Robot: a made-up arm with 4 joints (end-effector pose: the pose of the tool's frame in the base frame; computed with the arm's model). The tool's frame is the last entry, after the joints.
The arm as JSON. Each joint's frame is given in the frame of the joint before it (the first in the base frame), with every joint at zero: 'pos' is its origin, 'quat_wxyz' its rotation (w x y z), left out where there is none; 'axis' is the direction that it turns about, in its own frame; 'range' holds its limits. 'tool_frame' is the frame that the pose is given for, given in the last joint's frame.
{
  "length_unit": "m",
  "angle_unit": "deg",
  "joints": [
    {
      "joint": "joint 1",
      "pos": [
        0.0,
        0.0,
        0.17
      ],
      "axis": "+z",
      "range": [
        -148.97,
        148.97
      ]
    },
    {
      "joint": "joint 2",
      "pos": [
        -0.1,
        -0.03,
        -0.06
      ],
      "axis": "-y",
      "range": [
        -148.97,
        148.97
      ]
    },
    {
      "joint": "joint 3",
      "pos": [
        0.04,
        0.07,
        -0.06
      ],
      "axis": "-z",
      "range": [
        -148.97,
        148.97
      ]
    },
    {
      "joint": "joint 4",
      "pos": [
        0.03,
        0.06,
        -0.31
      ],
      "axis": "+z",
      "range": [
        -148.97,
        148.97
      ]
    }
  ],
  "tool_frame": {
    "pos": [
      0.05,
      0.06,
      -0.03
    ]
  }
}
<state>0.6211 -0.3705 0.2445 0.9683</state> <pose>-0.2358 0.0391 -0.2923 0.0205 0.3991 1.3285</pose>
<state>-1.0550 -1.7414 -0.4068 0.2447</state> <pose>-0.0868 0.5281 0.1314 1.3189 1.1511 -0.2955</pose>
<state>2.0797 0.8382 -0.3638 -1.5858</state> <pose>-0.2054 0.2034 -0.0682 0.8604 0.0690 0.8057</pose>
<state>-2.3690 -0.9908 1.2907 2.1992</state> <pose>0.3488 0.1946 -0.1840 1.0752 -0.0732 -1.3303</pose>
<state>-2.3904 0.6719 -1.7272 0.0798</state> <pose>0.0096 -0.1208 -0.2616 -0.5885 0.3431 -0.5610</pose>
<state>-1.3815 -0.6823 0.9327 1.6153</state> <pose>0.0768 0.2888 -0.2679 0.5974 0.3571 -0.6711</pose>
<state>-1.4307 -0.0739 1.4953 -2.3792</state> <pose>-0.0112 0.1043 -0.2907 0.0723 -0.0263 0.9775</pose>
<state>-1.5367 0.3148 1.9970 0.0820</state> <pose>-0.0746 -0.1423 -0.2326 -0.0846 0.4417 2.7995</pose>
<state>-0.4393 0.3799 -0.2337 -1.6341</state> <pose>0.1752 -0.0092 -0.2159 0.2027 -0.3889 -1.8147</pose>
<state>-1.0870 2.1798 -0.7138 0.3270</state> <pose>0.2649 -0.1205 0.3363 -1.9058 -1.0583 -0.0263</pose>
